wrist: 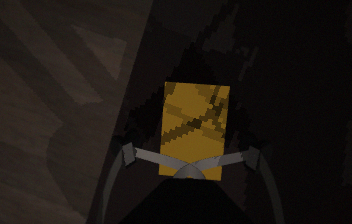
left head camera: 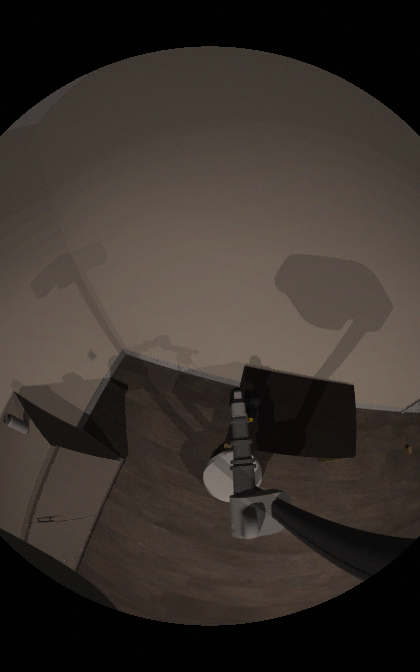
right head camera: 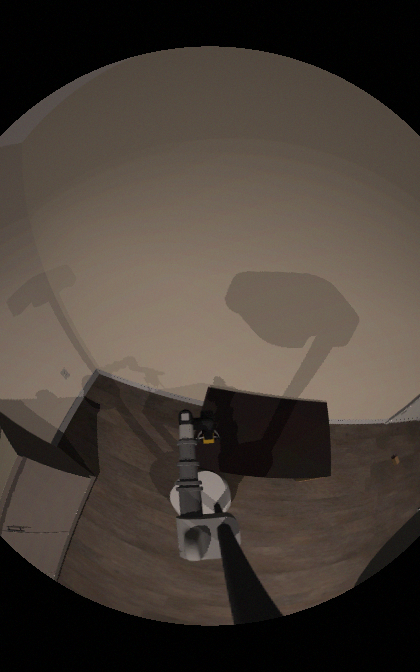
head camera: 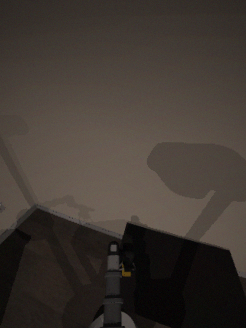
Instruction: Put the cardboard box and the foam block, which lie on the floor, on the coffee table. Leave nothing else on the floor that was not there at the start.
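Places are measured from the robot's base along level axes (x ahead, y left, z up), in metres.
Where they show: gripper, between the fingertips: (wrist: 189,142) (head camera: 125,272); robot's base, origin of its link: (left head camera: 231,474).
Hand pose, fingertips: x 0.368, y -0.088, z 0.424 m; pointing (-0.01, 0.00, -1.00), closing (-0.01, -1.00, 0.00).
Observation:
Things, the pixels of their top centre, and the offset from my fingertips. "spot": a spot on its surface instead. Level surfaces: height alone.
- yellow foam block, centre of its top: (wrist: 193,131) (left head camera: 247,412) (head camera: 126,266) dy -0.003, dx +0.021, dz +0.043 m
- dark coffee table, height of its surface: dz -0.002 m
- thin orange edge, a spot on its surface: (left head camera: 336,459) spot: dy -0.676, dx -0.413, dz -0.184 m
The yellow foam block (head camera: 126,273) (left head camera: 251,420) (right head camera: 208,441) (wrist: 196,120) is at the left end of the dark coffee table (head camera: 200,280) (left head camera: 330,425) (right head camera: 305,440) (wrist: 300,100), and appears to lie on its top. My gripper (right head camera: 208,435) (wrist: 189,142) is open over the block, with a gap between each fingertip and the block's sides in the wrist view. A small orange-brown object (left head camera: 408,448) (right head camera: 395,459) lies on the floor right of the table; I cannot tell whether it is the cardboard box. A thin orange edge (left head camera: 336,459) (right head camera: 311,479) shows at the table's near side.
A wall (head camera: 120,125) (left head camera: 200,200) (right head camera: 175,225) rises behind the table. A pale cabinet-like unit (left head camera: 75,495) (right head camera: 45,500) stands at the left. My white round base (left head camera: 217,477) (right head camera: 215,487) is on the wooden floor in front of the table's left end.

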